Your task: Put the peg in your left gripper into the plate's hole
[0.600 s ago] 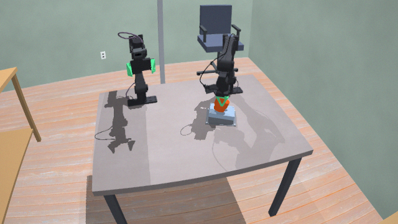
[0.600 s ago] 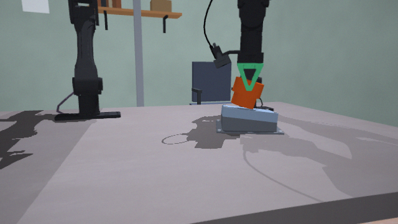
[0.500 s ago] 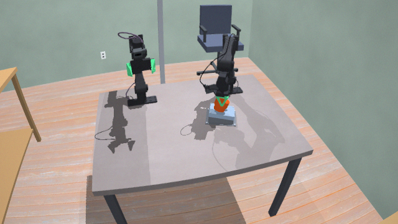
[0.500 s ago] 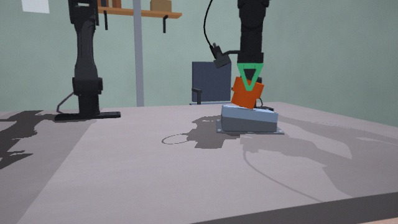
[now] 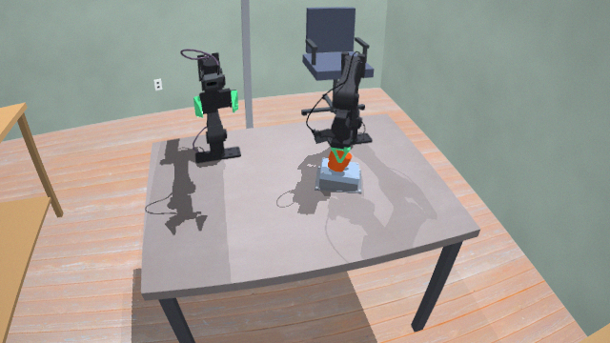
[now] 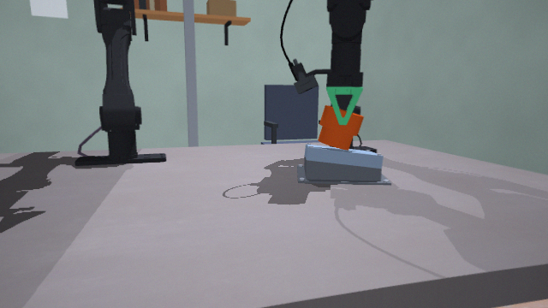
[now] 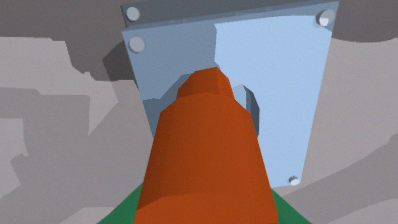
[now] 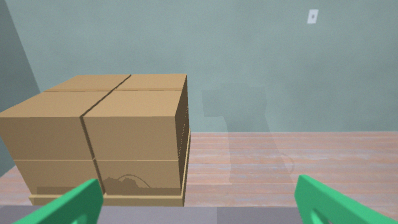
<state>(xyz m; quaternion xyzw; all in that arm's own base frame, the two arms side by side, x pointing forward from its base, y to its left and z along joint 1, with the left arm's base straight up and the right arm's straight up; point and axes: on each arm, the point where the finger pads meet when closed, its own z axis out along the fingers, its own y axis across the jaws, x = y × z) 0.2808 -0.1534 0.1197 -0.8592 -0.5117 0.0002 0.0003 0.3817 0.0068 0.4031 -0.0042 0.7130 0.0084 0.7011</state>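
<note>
My left hand is 8 cm above the light blue plate, 2 cm past it and 1 cm to the right of it. Round my left hand: orange peg: 2 cm below, 1 cm to the right.
</note>
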